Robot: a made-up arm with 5 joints. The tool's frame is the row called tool. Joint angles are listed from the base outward. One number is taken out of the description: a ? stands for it. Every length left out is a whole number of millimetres.
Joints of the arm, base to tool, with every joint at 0 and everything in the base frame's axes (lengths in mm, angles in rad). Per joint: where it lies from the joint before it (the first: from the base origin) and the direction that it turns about. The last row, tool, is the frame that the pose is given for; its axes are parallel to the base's.
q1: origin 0 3 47 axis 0 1 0
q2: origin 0 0 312 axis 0 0 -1
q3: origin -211 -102 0 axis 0 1 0
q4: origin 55 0 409 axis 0 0 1
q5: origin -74 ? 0 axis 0 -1 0
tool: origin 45 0 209
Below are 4 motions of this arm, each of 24 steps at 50 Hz.
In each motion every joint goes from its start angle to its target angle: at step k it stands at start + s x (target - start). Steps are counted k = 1, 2, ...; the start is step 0. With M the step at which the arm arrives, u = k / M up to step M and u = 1 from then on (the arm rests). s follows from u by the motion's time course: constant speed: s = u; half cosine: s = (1 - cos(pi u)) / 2; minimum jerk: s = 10 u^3 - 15 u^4 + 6 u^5.
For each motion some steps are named. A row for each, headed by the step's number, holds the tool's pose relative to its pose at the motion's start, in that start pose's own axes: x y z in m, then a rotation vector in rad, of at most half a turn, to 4 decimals.
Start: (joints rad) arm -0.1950 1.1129 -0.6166 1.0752 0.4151
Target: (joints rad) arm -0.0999 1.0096 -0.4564 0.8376 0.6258
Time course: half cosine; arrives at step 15
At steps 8, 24:
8: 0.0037 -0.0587 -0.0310 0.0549 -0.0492 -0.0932
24: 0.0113 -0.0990 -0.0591 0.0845 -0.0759 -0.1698

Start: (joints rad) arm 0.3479 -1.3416 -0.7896 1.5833 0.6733
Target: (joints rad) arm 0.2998 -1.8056 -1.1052 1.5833 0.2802
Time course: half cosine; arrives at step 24
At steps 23, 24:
23: -0.1196 0.0988 0.0810 -0.1345 0.0410 0.4174
24: -0.1204 0.0991 0.0813 -0.1354 0.0409 0.4188

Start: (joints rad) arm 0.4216 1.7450 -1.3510 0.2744 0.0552
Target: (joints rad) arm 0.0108 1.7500 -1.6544 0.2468 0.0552
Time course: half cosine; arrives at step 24
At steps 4, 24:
4: -0.0208 -0.0082 -0.0008 -0.0007 -0.0164 -0.0284
24: -0.3087 -0.0300 -0.0298 -0.0604 -0.2254 -0.4294

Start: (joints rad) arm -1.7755 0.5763 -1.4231 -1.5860 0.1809
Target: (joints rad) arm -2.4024 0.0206 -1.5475 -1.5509 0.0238
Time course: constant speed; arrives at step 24
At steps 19, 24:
19: 0.3364 -0.4536 -0.2721 0.5513 0.5693 -0.1724
24: 0.3757 -0.5515 -0.3992 0.7199 0.7030 -0.1839

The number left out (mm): -227
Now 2 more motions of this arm.
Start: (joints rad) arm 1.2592 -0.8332 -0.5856 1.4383 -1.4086
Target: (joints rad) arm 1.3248 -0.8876 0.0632 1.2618 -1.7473
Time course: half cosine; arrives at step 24
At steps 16, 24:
16: 0.2438 -0.1602 -0.0843 0.1217 0.3023 0.5165
24: 0.3333 -0.1753 -0.1155 0.1248 0.4142 0.6947

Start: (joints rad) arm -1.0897 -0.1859 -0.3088 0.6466 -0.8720
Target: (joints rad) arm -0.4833 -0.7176 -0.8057 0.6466 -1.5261
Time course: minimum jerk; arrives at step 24
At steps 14, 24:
14: 0.2095 -0.2323 -0.0073 -0.0947 0.2963 0.3376
24: 0.3417 -0.3493 -0.0781 -0.1143 0.3968 0.5136

